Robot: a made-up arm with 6 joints.
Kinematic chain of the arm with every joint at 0, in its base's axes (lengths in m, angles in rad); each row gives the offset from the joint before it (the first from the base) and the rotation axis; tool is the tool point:
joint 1: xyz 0 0 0.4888 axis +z
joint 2: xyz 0.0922 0 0 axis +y
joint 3: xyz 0 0 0.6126 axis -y
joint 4: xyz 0 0 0.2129 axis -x
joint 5: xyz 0.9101 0 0 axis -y
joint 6: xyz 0.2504 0 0 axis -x
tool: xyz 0 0 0
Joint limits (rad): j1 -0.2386..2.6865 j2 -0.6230..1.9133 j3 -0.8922..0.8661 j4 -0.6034..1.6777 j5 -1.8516..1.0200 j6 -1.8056..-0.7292
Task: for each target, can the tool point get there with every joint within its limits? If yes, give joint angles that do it. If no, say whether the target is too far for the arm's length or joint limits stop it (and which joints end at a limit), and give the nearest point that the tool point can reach.
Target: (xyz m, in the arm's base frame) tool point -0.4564 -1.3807 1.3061
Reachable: no: joint limits stop it (at a limit: joint 2, joint 3, joint 4, joint 5) | nearest point -0.1556 -0.4709 1.8437 | short by 1.099 m
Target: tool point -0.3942 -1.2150 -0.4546
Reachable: no: joint limits stop it (at a limit: joint 2, joint 3) | nearest point -0.1127 -0.3473 -0.2682 | short by 0.931 m
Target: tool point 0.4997 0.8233 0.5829
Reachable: yes | joints 1.2830 0.0437 -0.7115 1.4362 -1.4249 -1.3670
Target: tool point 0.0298 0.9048 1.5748
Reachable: yes | joints 1.5376 -0.4092 -0.1291 -0.1493 -0.0059 -1.3477
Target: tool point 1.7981 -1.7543 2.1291
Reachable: no: too far | nearest point 1.3072 -0.5170 1.5193 | short by 1.464 m
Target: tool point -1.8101 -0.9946 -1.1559
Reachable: no: too far | nearest point -1.0197 0.2620 -0.7193 | short by 1.547 m
